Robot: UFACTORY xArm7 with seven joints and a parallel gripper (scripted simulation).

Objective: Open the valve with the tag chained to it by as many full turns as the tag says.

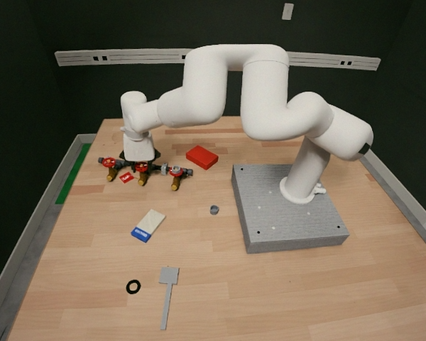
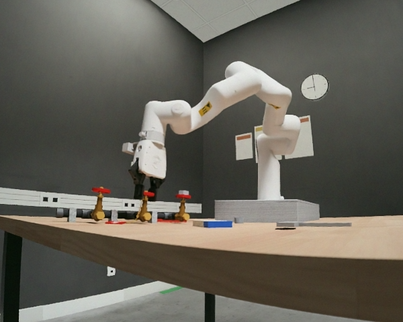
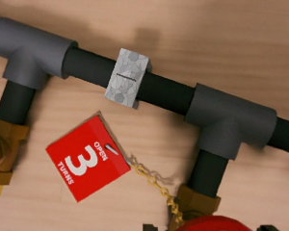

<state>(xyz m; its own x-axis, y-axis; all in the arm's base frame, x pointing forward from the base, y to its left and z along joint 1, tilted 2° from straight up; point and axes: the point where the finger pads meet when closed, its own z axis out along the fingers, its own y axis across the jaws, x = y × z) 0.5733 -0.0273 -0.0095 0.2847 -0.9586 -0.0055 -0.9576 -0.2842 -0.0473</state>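
The red tag is 80 mm ahead of my hand, 20 mm to the right of it and 80 mm below it. The rest, counted from my hand: blue box: 80 mm behind, 200 mm to the left, 80 mm below; then red block: 200 mm behind, 170 mm to the right, 70 mm below; then grey cap: 130 mm behind, 10 mm to the left, 10 mm above.
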